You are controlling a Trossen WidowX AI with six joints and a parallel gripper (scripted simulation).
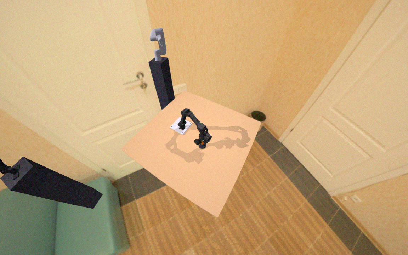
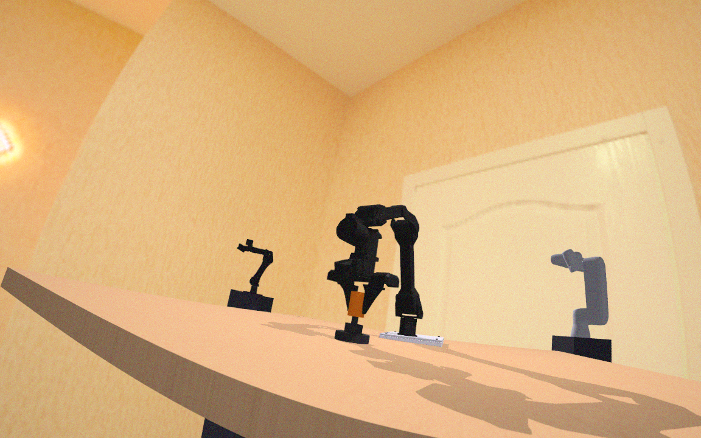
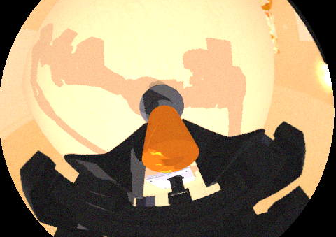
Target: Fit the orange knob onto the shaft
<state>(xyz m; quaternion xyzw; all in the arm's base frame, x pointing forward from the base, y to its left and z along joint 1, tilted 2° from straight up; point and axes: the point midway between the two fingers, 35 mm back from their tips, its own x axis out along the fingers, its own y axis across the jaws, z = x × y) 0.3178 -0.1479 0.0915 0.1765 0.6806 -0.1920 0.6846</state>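
Right now the orange knob is 20 mm above my gripper tip. The rest, counted from my gripper tip: round pedestal 40 mm below.
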